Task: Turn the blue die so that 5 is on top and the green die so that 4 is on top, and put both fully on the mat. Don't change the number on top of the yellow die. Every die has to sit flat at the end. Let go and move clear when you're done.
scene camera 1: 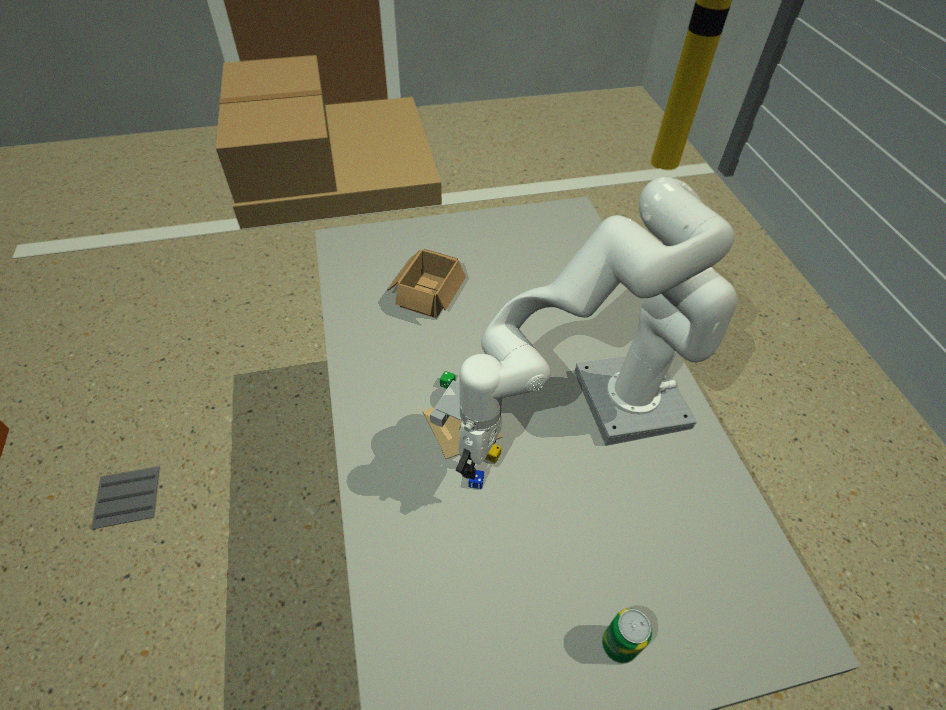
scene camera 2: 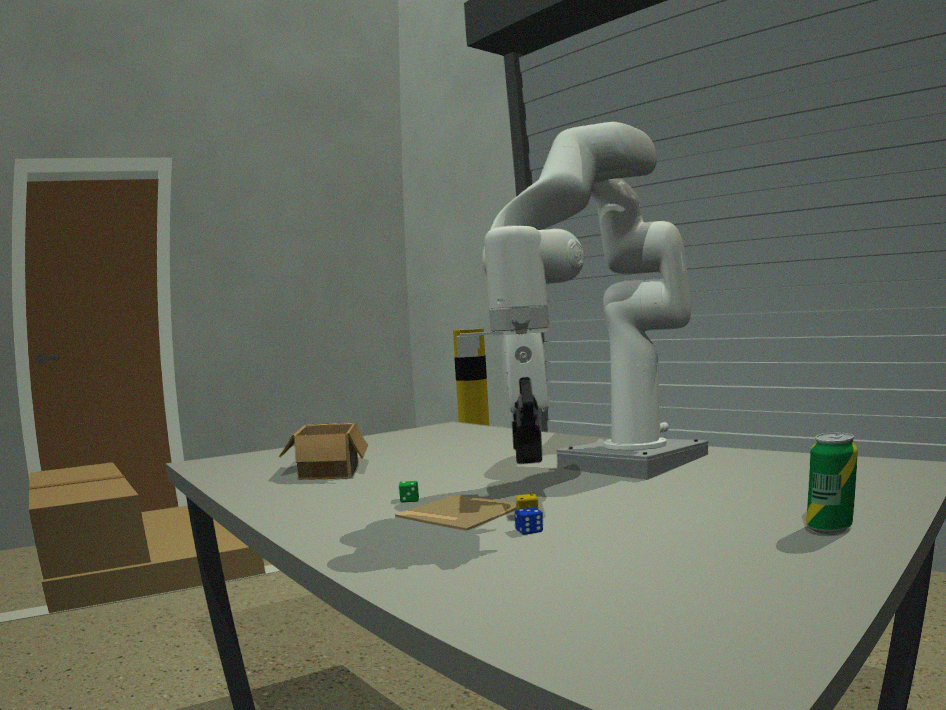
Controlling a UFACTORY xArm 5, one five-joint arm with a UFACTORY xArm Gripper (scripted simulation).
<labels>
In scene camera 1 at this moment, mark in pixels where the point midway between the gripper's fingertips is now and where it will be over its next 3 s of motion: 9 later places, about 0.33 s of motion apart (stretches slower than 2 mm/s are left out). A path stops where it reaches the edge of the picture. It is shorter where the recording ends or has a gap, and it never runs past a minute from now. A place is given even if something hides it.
The gripper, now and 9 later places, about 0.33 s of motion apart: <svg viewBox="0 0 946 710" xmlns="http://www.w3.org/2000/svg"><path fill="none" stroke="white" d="M478 457L478 459L478 462L478 463L478 464L477 467L477 471L477 472L477 474L476 474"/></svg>
</labels>
